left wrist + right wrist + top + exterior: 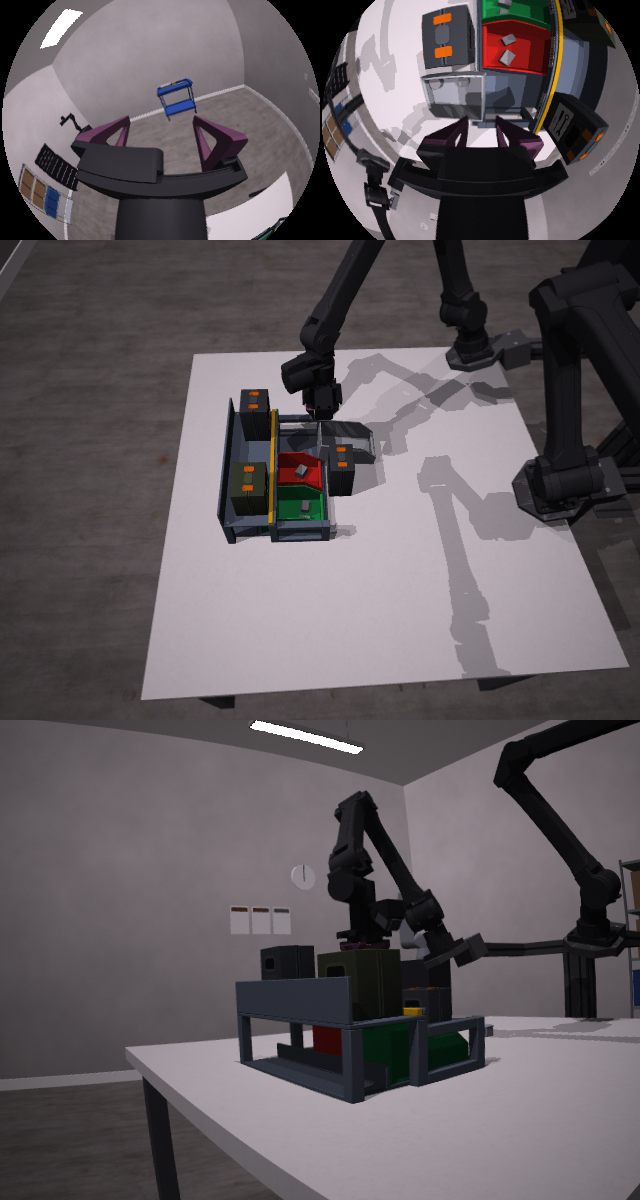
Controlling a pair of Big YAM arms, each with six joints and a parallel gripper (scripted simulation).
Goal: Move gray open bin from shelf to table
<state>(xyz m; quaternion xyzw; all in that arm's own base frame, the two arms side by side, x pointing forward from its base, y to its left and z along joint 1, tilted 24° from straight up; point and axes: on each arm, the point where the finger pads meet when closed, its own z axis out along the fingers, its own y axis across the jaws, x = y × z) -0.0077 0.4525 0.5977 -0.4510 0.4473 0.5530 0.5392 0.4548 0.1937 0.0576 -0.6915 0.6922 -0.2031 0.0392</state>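
My right gripper is now 80 mm past the gray bin, 10 mm to the right of it and 120 mm above it. Round my right hand: green bin (110 mm ahead, 210 mm to the left, 120 mm below); red bin (100 mm ahead, 100 mm to the left, 120 mm below); shelf (130 mm ahead, 90 mm to the left, 100 mm below).
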